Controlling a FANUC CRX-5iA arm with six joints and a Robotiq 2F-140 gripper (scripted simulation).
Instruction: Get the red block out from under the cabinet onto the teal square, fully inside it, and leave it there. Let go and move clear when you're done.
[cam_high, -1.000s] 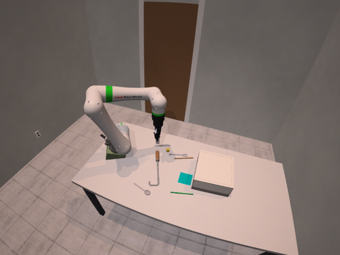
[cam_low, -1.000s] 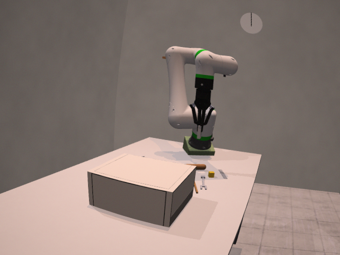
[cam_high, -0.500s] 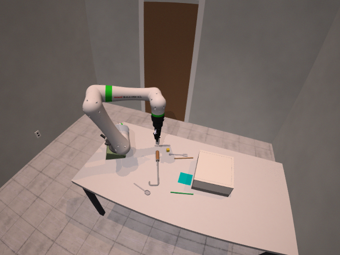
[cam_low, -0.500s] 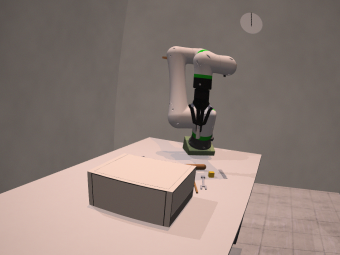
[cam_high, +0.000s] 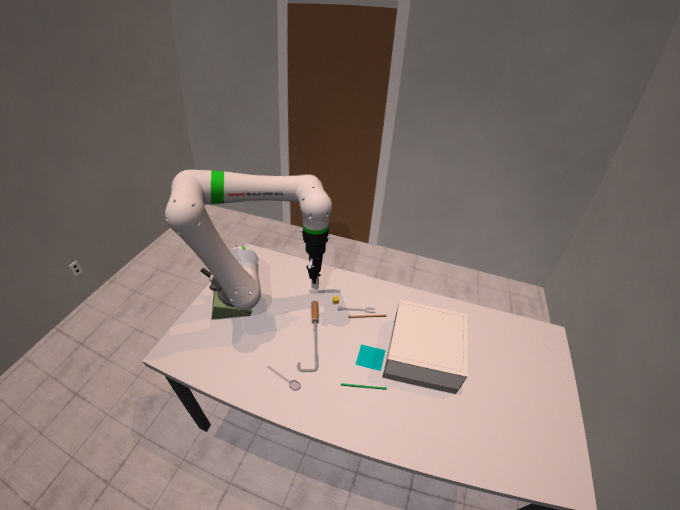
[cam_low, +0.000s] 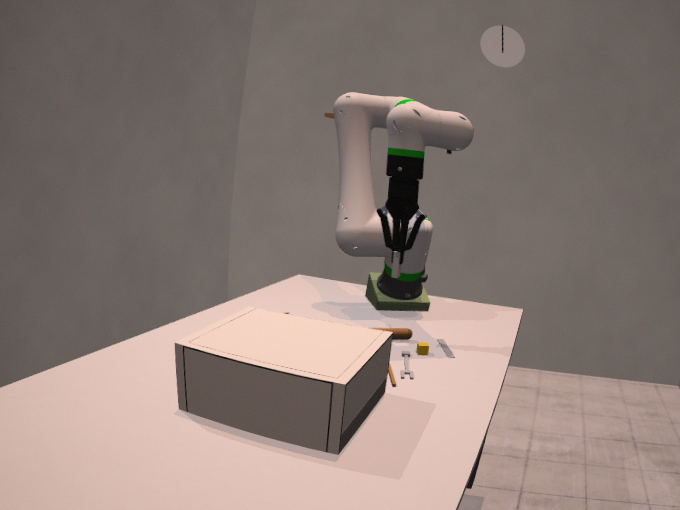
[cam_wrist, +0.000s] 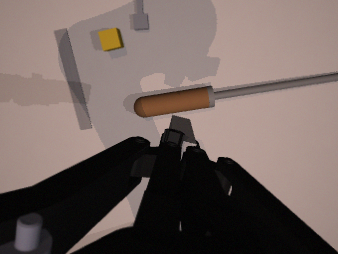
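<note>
Now: the yellow cube 5 cm ahead of my hand, 12 cm to the left of it and 19 cm below it. The rest, counted from my hand: hook tool: 3 cm ahead, 12 cm to the right, 19 cm below; then grey wrench: 15 cm ahead, 12 cm to the left, 20 cm below; then flat grey bar: 3 cm behind, 15 cm to the left, 20 cm below.
</note>
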